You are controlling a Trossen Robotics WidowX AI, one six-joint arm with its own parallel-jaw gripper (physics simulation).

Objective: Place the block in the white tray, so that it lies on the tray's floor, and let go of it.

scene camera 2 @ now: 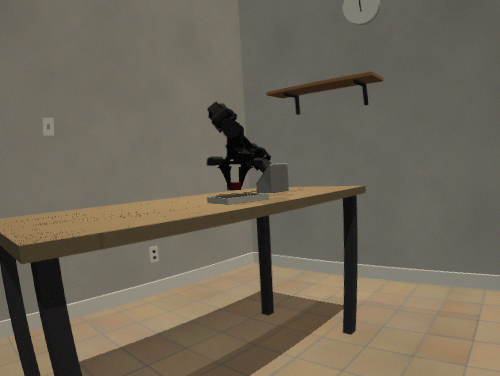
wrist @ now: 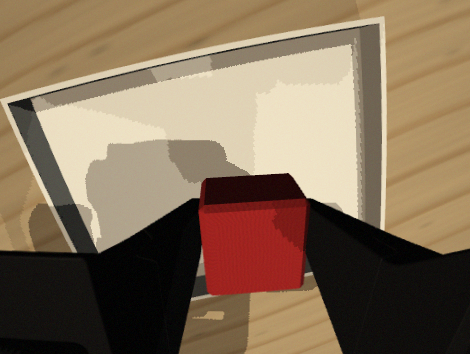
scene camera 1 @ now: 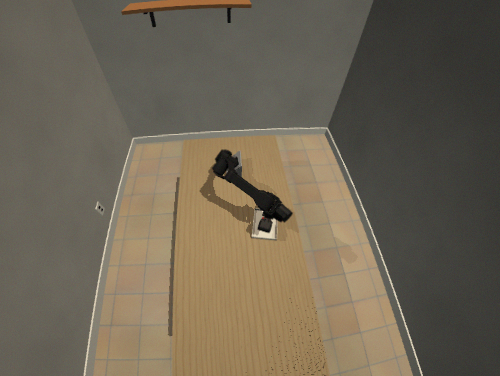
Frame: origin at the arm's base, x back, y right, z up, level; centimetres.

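Seen in the pictures: gripper, fingertip midpoint: [scene camera 2: 235, 187] [wrist: 251, 209] [scene camera 1: 266, 222]; arm's base at its link origin: [scene camera 2: 270, 172] [scene camera 1: 234, 163].
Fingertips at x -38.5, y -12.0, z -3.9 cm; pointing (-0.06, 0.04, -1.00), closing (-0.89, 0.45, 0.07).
Note:
Pixels of each thing's middle, then the offset from my fingertips to it. Level surfaces: height alone.
- red block at the middle of its body: [wrist: 251, 233] [scene camera 2: 234, 186] dz +0.3, dx +0.4, dy +0.8 cm
- white tray at the middle of its body: [wrist: 221, 184] [scene camera 2: 237, 198] [scene camera 1: 265, 223] dz -3.9, dx +1.2, dy +0.1 cm
- wooden table at its surface level: dz -4.9 cm
A red block [scene camera 2: 234, 186] [wrist: 253, 250] is held between the two black fingertips of my gripper [scene camera 2: 234, 183] [wrist: 251, 209]. The gripper is shut on it. The white tray [scene camera 1: 258, 233] [scene camera 2: 245, 199] [wrist: 305, 125] is shallow, with low walls, and stands on the table. In the scene camera 2 view the block hangs a little above the level of the tray's rim. In the wrist view the block covers part of the tray's floor and its near wall, and the fingers hide more of the tray. In the scene camera 1 view the gripper is over the tray and largely hides the block.
The wooden table [scene camera 1: 225, 280] [scene camera 2: 150, 212] bears the tray and the arm's grey base mount [scene camera 1: 239, 162] [scene camera 2: 278, 177], which stands behind the tray. The arm's links reach from it over the tray. A wall shelf [scene camera 1: 187, 6] [scene camera 2: 325, 85] hangs well away.

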